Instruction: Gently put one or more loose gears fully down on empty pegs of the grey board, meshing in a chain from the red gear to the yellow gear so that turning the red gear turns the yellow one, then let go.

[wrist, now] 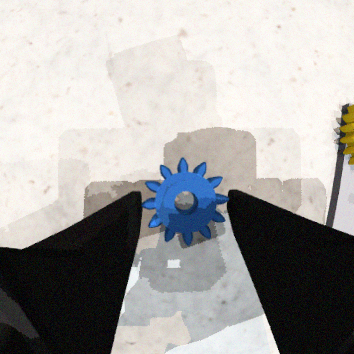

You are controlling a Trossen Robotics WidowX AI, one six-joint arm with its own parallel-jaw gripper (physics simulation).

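Frame: origin at the arm's base, x left, y ahead, z down, level; centimetres.
Seen in the pictures: gripper, between the fingertips: (184, 198).
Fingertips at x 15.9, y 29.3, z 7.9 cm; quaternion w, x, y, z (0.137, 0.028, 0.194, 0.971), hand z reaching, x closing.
A point is followed by its place in that frame.
A blue gear (170, 192) @[z 7.1, x 16.7, y 29.4 cm] with a round centre hole is held between the two black fingertips of my gripper (184, 198) @[z 7.9, x 15.9, y 29.3 cm], near the middle of the wrist view. Its teeth reach the fingertips on the left and right. The speckled table top shows through the hole, and the gear's face is turned toward the camera. Part of a yellow gear (348, 132) @[z 11.6, x 4.4, y 37.2 cm] shows at the right edge, on the grey board (344, 200) @[z 12.0, x 3.2, y 32.0 cm], of which a narrow strip with a dark side shows. The red gear and the pegs do not show in this view.
The pale speckled table top (75, 45) @[z 12.8, x 27.0, y 38.3 cm] lies below, with overlapping soft shadows around the held gear and the fingers. The board's dark edge runs down the right side of the view, behind the right finger.
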